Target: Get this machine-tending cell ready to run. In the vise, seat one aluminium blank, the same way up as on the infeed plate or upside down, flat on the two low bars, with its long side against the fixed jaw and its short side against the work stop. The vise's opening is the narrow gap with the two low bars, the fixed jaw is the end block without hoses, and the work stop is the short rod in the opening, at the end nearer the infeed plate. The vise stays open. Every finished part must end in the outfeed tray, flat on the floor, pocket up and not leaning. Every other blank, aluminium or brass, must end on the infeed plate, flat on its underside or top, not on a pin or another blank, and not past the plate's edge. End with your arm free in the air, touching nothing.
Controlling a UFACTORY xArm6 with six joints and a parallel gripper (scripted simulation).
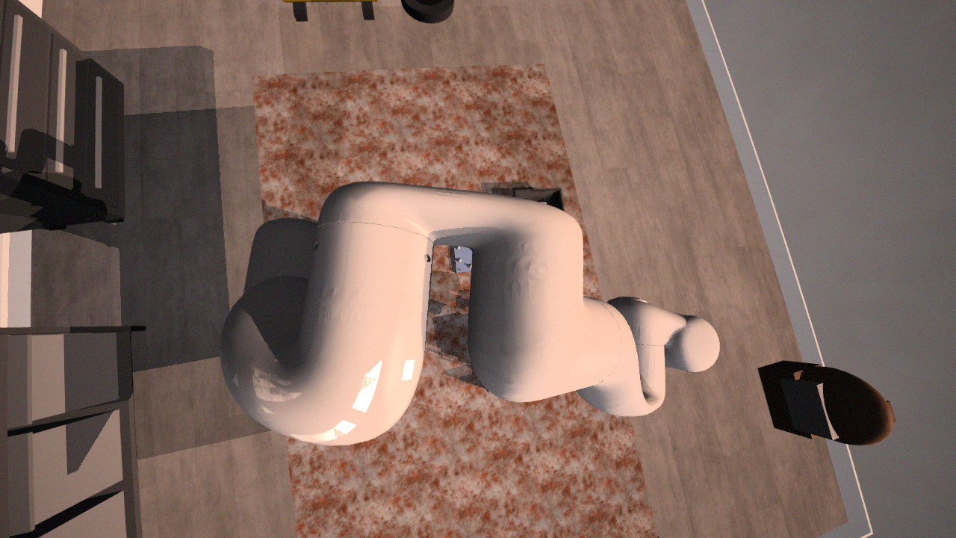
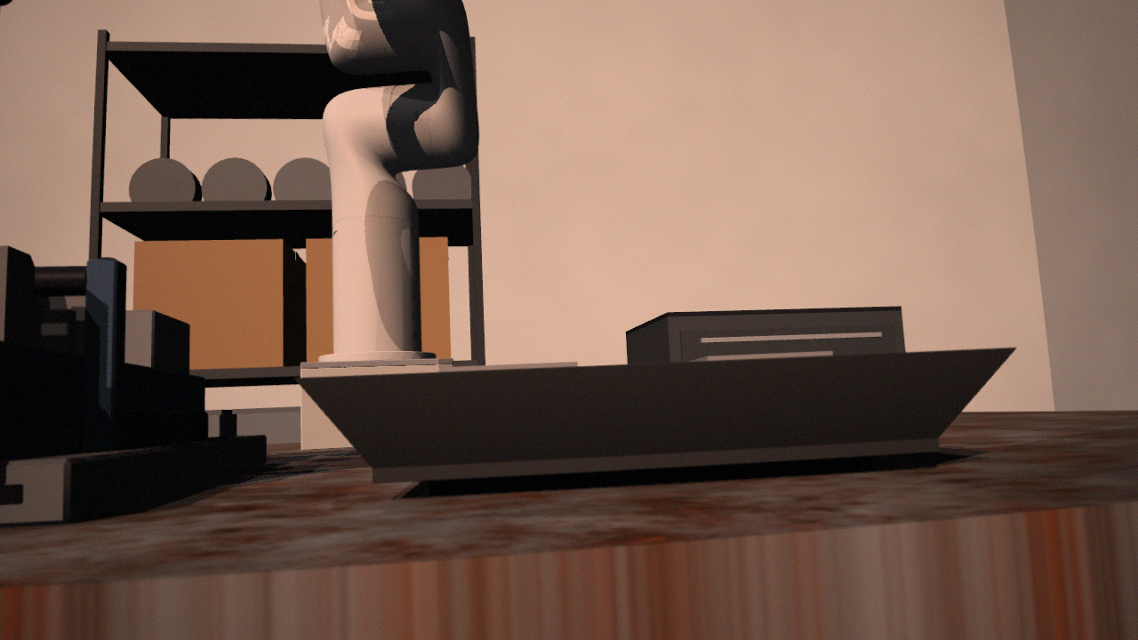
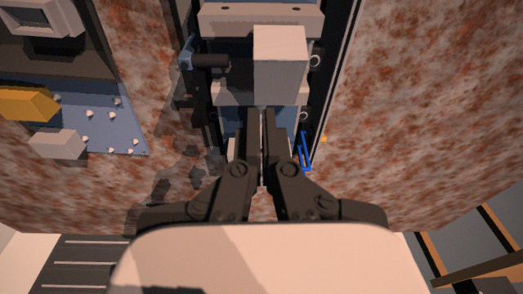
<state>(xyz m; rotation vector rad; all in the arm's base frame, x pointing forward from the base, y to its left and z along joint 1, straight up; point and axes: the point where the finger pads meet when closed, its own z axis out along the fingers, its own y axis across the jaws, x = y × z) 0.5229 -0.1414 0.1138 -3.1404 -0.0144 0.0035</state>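
Now: hand 120 mm above the vise piston rod and 90 mm past it. The rest, counted from my hand: vise body (160 mm below, 70 mm behind); then brass blank (340 mm to the left, 170 mm below, 90 mm behind).
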